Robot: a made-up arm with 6 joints.
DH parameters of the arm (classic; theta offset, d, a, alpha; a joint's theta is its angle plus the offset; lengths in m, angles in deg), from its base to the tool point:
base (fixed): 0 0.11 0 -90
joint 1: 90 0.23 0.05 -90
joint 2: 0 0.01 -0.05 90
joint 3: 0 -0.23 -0.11 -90
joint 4: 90 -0.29 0.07 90
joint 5: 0 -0.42 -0.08 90
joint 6: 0 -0.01 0.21 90
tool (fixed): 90 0.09 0 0
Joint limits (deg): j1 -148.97..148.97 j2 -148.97..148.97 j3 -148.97..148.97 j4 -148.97..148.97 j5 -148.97..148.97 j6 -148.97..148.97
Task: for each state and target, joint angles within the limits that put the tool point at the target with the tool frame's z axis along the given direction. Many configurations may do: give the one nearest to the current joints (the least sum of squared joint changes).
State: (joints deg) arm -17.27 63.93 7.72 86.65 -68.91 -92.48
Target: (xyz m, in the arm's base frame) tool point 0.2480 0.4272 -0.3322 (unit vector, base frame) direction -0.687 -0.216 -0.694
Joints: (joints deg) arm 6.95 74.55 3.70 102.33 -62.67 -39.91
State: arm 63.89 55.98 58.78 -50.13 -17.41 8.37
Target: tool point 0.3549 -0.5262 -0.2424 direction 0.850 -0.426 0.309
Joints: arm 86.38 21.57 28.72 -72.20 -68.80 -35.11
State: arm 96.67 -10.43 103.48 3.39 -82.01 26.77
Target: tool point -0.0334 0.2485 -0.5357 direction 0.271 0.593 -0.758
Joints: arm 63.79 -15.87 76.21 33.31 -98.12 25.99
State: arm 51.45 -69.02 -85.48 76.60 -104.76 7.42
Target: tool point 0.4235 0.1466 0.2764 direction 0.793 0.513 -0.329
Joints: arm 97.05 -40.06 -125.52 105.78 -130.64 8.61
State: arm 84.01 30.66 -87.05 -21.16 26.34 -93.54
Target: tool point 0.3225 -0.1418 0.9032 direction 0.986 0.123 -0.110
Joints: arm 82.23 -4.89 -95.40 -7.88 80.30 -110.83
